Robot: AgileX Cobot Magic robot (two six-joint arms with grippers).
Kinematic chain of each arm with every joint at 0, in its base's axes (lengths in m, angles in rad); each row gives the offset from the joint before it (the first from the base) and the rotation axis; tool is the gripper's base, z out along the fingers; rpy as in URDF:
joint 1: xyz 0 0 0.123 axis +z
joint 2: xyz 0 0 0 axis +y
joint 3: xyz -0.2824 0 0.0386 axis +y
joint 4: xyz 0.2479 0 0.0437 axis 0.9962 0 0.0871
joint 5: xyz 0 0 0 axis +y
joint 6: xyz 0.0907 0 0.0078 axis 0.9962 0 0.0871
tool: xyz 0 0 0 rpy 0 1.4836 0
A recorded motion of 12 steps. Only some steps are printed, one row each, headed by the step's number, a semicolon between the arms.
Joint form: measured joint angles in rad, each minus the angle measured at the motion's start. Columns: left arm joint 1, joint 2, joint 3, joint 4, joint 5, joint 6; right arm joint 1, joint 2, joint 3, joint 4, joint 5, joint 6.
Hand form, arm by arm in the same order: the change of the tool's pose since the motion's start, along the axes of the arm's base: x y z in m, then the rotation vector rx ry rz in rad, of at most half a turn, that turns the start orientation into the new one. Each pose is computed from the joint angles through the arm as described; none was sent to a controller.
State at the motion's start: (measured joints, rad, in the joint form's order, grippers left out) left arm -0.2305 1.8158 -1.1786 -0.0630 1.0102 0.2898; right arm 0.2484 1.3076 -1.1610 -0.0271 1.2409 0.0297
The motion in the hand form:
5: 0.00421 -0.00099 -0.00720 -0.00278 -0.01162 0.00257; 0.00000 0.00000 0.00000 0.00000 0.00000 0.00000
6: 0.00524 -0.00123 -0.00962 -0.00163 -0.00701 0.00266; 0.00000 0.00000 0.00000 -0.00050 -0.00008 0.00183
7: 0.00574 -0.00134 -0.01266 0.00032 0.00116 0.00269; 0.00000 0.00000 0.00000 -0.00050 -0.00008 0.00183
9: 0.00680 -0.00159 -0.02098 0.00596 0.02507 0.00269; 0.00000 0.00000 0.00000 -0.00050 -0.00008 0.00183
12: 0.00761 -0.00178 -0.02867 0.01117 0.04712 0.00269; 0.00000 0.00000 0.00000 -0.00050 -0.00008 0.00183
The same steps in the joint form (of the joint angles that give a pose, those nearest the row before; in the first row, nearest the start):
5: 0.0000 0.0217 0.0000 -0.0014 -0.0337 0.0000; 0.0000 0.0000 0.0000 0.0000 0.0000 0.0000
6: 0.0000 0.0303 -0.0021 -0.0014 -0.0354 0.0000; 0.0000 0.0000 0.0000 0.0000 0.0000 -0.0019
7: 0.0000 0.0393 -0.0022 -0.0014 -0.0360 0.0000; 0.0000 0.0000 0.0000 0.0000 0.0000 -0.0019
9: 0.0000 0.0639 -0.0021 -0.0014 -0.0360 0.0000; 0.0000 0.0000 0.0000 0.0000 0.0000 -0.0019
12: 0.0000 0.0865 -0.0022 -0.0014 -0.0360 0.0000; 0.0000 0.0000 0.0000 0.0000 0.0000 -0.0019

